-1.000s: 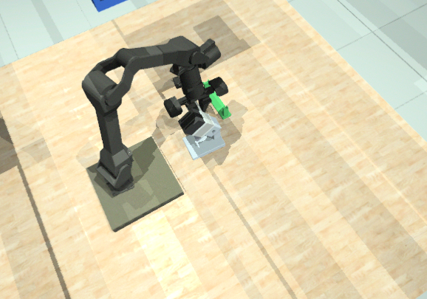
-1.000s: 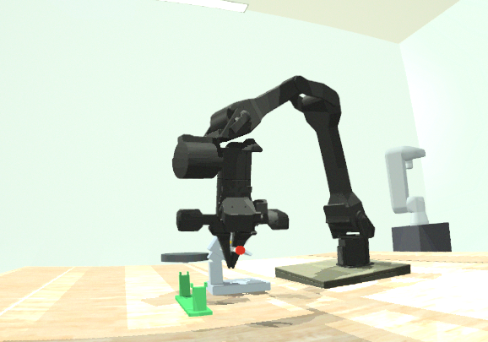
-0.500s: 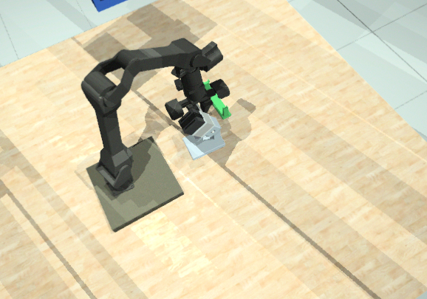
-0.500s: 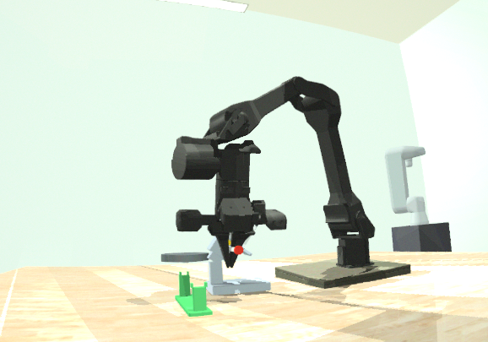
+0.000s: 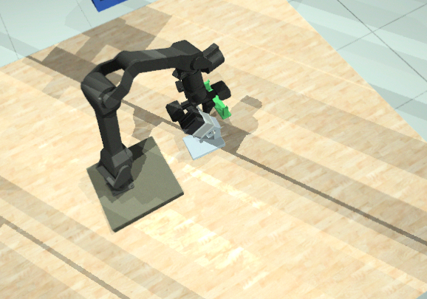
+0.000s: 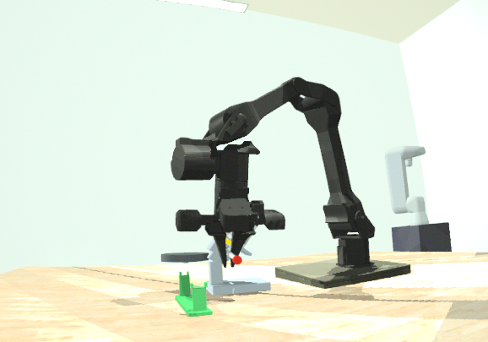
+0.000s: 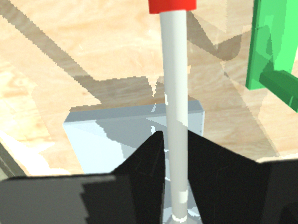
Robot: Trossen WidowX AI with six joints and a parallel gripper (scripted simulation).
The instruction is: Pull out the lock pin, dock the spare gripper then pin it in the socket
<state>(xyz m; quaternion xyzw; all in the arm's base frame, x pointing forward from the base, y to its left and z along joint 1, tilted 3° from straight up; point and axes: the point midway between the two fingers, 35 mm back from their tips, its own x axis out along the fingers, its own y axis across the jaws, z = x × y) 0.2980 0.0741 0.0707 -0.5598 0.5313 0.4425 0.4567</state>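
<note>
The mount is 40 mm to the right of my gripper tip and 10 mm behind it. The rest, counted from my gripper tip: spare gripper 70 mm above, 50 mm to the right, 30 mm behind; then green cradle 70 mm to the left, 70 mm ahead, 30 mm below.
</note>
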